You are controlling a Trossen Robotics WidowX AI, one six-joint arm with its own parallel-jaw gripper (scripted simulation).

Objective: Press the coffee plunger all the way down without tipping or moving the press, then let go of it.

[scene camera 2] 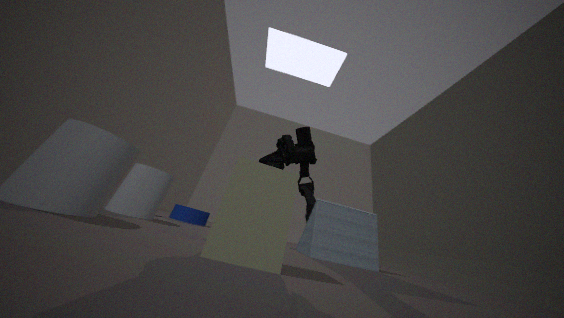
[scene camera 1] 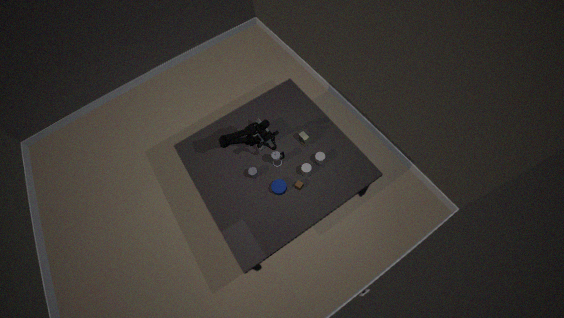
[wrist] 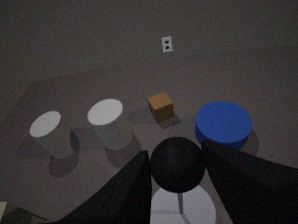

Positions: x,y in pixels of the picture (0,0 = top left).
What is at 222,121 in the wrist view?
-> A blue disc.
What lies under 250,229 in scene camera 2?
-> A pale yellow cube.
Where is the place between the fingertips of my gripper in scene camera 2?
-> At 261,161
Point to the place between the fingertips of my gripper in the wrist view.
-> At 175,153
